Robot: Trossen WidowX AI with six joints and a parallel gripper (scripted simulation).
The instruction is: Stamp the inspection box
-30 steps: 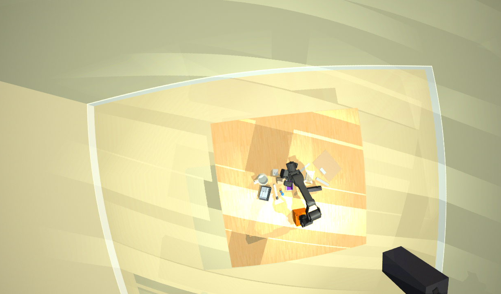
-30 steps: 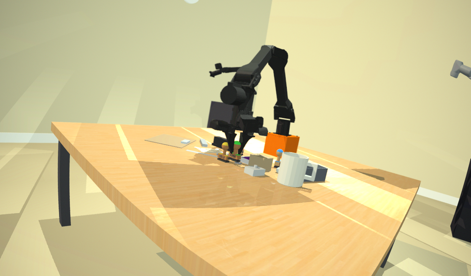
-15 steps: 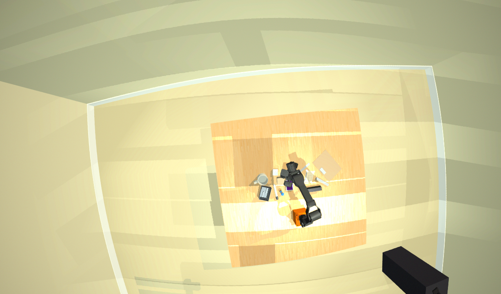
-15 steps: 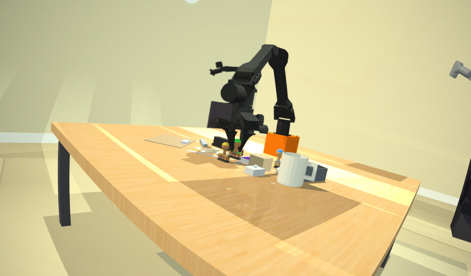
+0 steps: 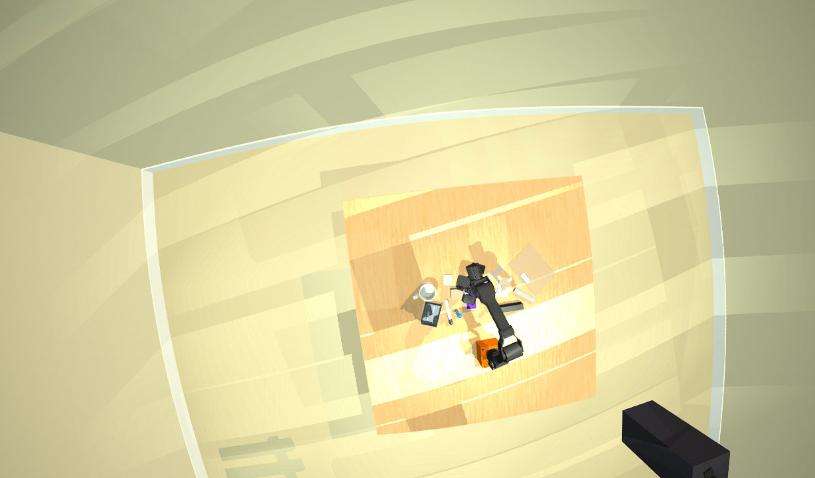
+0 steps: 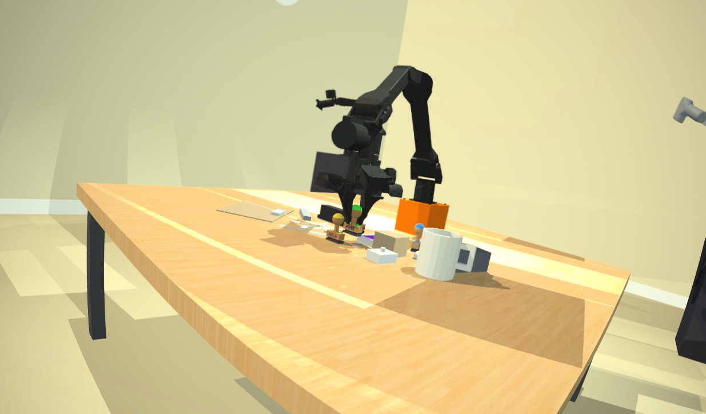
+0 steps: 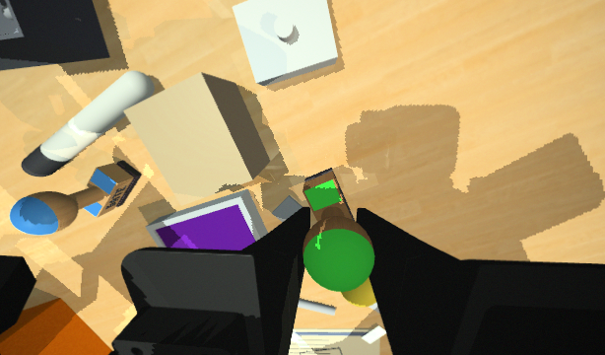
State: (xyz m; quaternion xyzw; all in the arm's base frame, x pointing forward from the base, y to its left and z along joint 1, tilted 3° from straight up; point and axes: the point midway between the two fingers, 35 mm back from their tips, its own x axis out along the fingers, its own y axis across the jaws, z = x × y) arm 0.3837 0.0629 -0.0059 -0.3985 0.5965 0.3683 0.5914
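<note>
My gripper tip is now 5 cm to the left of the yellow-knobbed stamp and 3 cm above it. From my gripper tip the other things lie so: beige box (6 cm behind, 7 cm to the left, 3 cm below); then purple ink pad (11 cm behind, 5 cm below); then green-knobbed PASS stamp (right at my gripper tip).
</note>
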